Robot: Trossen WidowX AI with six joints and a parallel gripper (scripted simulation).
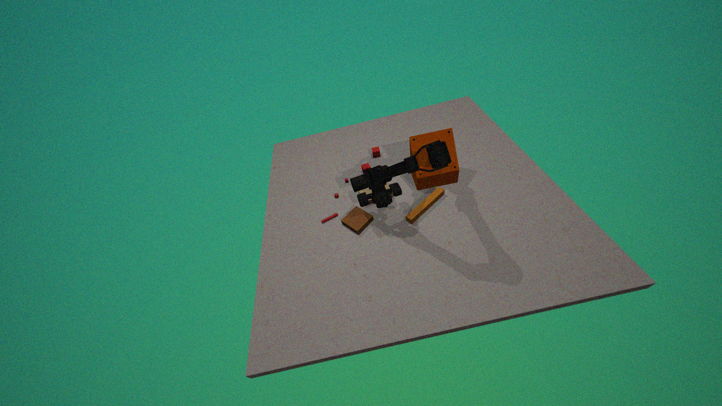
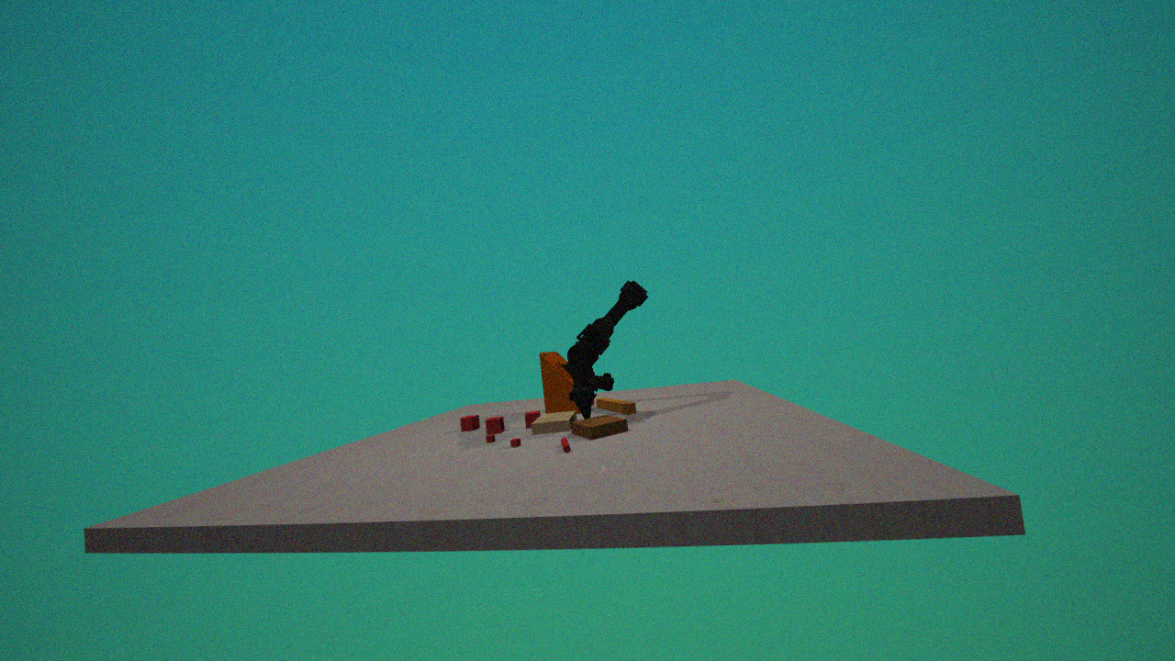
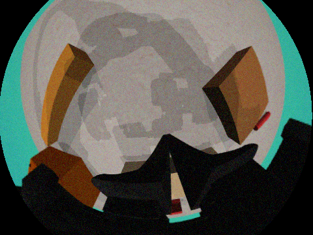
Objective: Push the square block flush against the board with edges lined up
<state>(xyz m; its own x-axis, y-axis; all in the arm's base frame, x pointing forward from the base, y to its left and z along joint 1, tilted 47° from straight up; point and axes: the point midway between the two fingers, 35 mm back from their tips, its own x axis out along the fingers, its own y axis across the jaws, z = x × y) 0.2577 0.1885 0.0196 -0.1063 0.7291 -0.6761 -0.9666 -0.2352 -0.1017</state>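
The pale tan board lies 20 mm ahead of my gripper tip, 90 mm to the right of it and 10 mm above it. From my gripper tip the other things lie so: brown square block (110 mm ahead, 70 mm to the left, 10 mm above); then red rod (240 mm ahead, 30 mm to the left); then orange-yellow slat (190 mm behind, 30 mm to the left, 10 mm above).
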